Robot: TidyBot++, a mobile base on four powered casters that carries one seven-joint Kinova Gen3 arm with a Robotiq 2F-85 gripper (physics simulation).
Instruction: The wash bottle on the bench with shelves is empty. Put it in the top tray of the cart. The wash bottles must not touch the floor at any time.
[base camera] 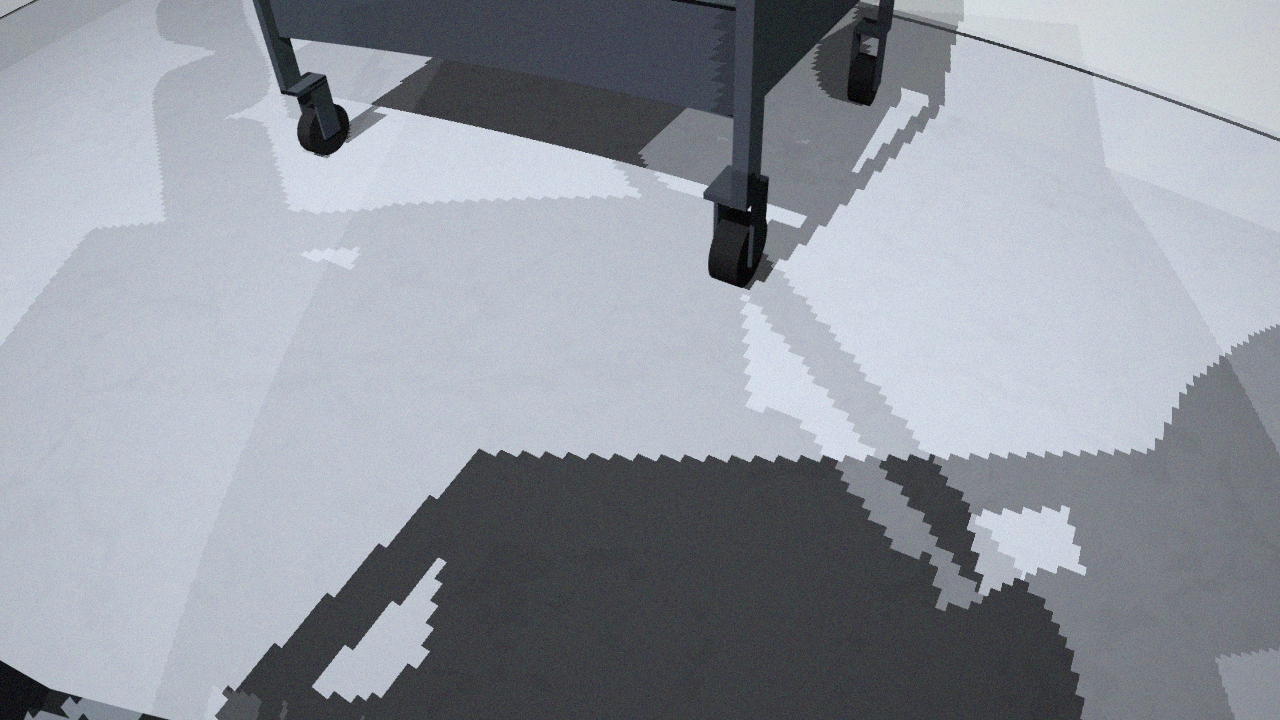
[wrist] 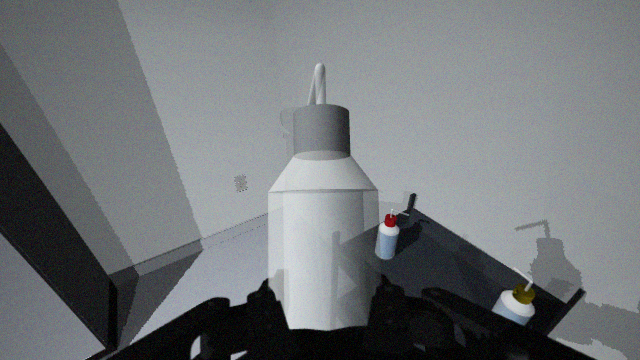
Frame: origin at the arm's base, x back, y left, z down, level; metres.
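Where they show: gripper, fingertip midpoint: (wrist: pixel 324 283).
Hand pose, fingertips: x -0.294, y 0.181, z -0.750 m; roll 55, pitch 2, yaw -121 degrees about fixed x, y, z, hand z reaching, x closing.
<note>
Each offset is from my fingertips to the centre of the thing. "*": to the spot under its first point. Level surfaces: height alone.
A translucent white wash bottle {dz -0.042, dx -0.013, dy +0.010 m} (wrist: pixel 322 240) with a grey cap and a bent white spout stands upright in the middle of the wrist view. My gripper (wrist: pixel 324 283) is shut on its lower body. The dark cart shows its top tray {dz +0.484 m} (wrist: pixel 435 250) behind the bottle, to the right and lower in the wrist view. A red-capped wash bottle {dz +0.397, dx -0.505, dy +0.040 m} (wrist: pixel 388 242) stands at the tray's far left part, and a yellow-capped wash bottle {dz +0.397, dx -0.416, dy -0.254 m} (wrist: pixel 515 305) at its right end, partly hidden by the gripper. In the base camera view the cart (base camera: pixel 744 98) shows its lower part, with legs and casters.
The cart's near caster {* dz +1.107, dx -0.189, dy -0.218 m} (base camera: pixel 737 250) and left caster {* dz +1.113, dx -0.389, dy +0.147 m} (base camera: pixel 323 127) rest on the pale floor {dz +1.147 m} (base camera: pixel 537 313). A wall (wrist: pixel 450 100) rises behind the cart. A dark slanted edge (wrist: pixel 45 230) runs down the left of the wrist view. Large shadows lie on the floor.
</note>
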